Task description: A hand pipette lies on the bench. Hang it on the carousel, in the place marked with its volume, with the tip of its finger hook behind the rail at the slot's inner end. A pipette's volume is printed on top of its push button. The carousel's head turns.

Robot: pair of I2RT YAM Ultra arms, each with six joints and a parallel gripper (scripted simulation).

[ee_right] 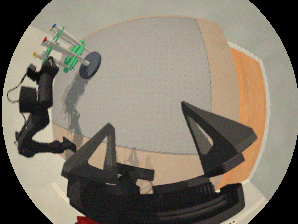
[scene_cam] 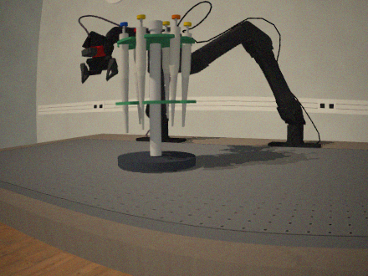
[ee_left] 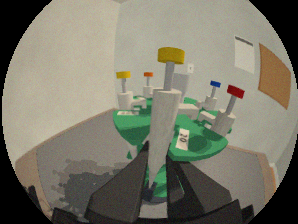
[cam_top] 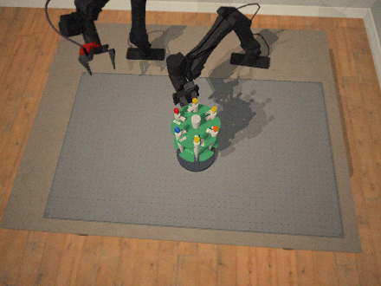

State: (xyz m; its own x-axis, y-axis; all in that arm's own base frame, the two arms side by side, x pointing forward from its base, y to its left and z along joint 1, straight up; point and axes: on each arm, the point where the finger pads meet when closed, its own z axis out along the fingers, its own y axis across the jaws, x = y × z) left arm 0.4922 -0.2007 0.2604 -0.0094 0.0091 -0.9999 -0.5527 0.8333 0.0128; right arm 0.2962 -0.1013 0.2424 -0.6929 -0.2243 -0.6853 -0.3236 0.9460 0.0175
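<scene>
My left gripper is now 20 mm above the pipette, 10 mm to the left of it and 10 mm short of it.
</scene>
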